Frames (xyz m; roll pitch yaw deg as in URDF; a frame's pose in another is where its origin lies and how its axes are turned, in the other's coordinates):
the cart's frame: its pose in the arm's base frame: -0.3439 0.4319 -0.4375 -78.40 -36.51 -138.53
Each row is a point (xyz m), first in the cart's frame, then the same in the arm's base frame.
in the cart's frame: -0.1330 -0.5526 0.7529
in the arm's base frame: 0.4598 0.3063 0.0401
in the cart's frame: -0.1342 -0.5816 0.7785
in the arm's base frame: 0.4883 0.3057 0.0664
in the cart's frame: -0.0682 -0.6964 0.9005
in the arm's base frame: 0.5734 0.2523 0.2158
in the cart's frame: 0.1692 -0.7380 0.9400
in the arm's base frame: 0.4723 0.1224 0.3961
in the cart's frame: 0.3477 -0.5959 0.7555
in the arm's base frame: 0.1854 0.0719 0.3606
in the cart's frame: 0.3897 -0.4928 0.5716
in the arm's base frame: -0.0070 0.1147 0.2747
